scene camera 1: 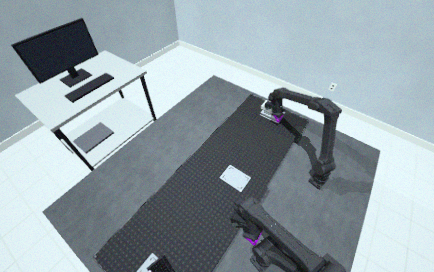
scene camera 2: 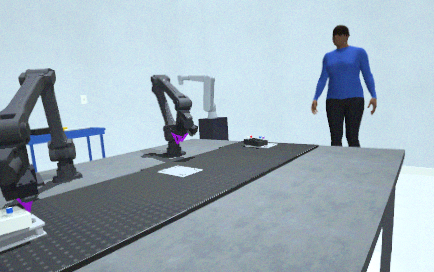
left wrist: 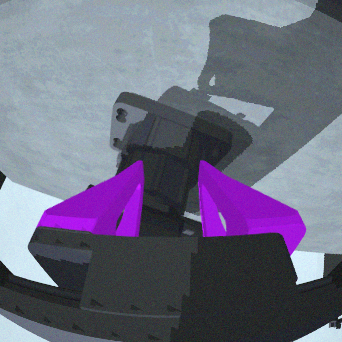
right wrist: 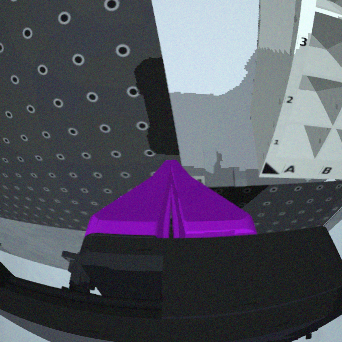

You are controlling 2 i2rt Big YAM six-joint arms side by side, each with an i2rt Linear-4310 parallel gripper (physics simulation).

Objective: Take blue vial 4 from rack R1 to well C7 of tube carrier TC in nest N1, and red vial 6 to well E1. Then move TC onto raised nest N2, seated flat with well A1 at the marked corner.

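Places are measured from the left arm's base along level axes (x left, y back, z up), in metres.
Pixels of known places: left gripper, fingertip midpoint: [scene camera 1: 255, 241] [scene camera 2: 179, 142] [left wrist: 170, 169]; right gripper, fingertip midpoint: [scene camera 1: 278, 122] [scene camera 2: 28, 211] [right wrist: 170, 168]; left arm's base, link origin: [scene camera 1: 263, 258] [scene camera 2: 174, 155] [left wrist: 167, 134]; right arm's base, link origin: [scene camera 1: 318, 179] [scene camera 2: 67, 178].
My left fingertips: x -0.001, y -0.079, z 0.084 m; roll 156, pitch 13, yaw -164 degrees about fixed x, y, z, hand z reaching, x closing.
Note:
For each thing: its top centre in the pictures, then the offset to it from my left fingertips. Level surfaces: height alone.
- white tube carrier, top centre: [scene camera 2: 2, 211] dx -0.809, dy -0.619, dz +0.004 m
- pale nest, top centre: [scene camera 2: 8, 219] [scene camera 1: 273, 111] dx -0.806, dy -0.584, dz -0.029 m
- blue vial, top centre: [scene camera 2: 8, 207] dx -0.793, dy -0.648, dz +0.019 m
- dark rack, top centre: [scene camera 2: 255, 139] dx +0.437, dy -0.179, dz -0.025 m
- flat white nest plate, top centre: [scene camera 2: 179, 169] [scene camera 1: 235, 177] dx -0.188, dy -0.350, dz -0.061 m
- white plate, top centre: [scene camera 2: 261, 143] dx +0.465, dy -0.199, dz -0.058 m
- perforated mat, surface height: dz -0.071 m
A white tube carrier [scene camera 1: 265, 106] [scene camera 2: 15, 222] [right wrist: 295, 150] sits on a pale nest [scene camera 2: 39, 231] [right wrist: 205, 60]; its labels A, B, 1, 2, 3 and a dark corner triangle show in the right wrist view. A blue vial [scene camera 2: 9, 210] stands in it; wells C7 and E1 cannot be made out. A dark rack [scene camera 1: 162, 265] [scene camera 2: 256, 142] with small red and blue tops is at the far end. My right gripper [scene camera 1: 278, 118] [scene camera 2: 25, 204] [right wrist: 170, 168] is shut and empty beside the carrier. My left gripper [scene camera 1: 254, 240] [scene camera 2: 179, 137] [left wrist: 170, 169] is partly open and empty, away from the mat.
A flat white nest plate [scene camera 1: 236, 178] [scene camera 2: 180, 171] lies mid-mat with nothing on it. Another white plate [scene camera 1: 146, 262] [scene camera 2: 270, 145] is by the dark rack. The perforated mat [scene camera 1: 185, 195] [scene camera 2: 125, 215] [right wrist: 60, 55] runs along the table. A dark arm base [left wrist: 170, 125] stands below my left fingers.

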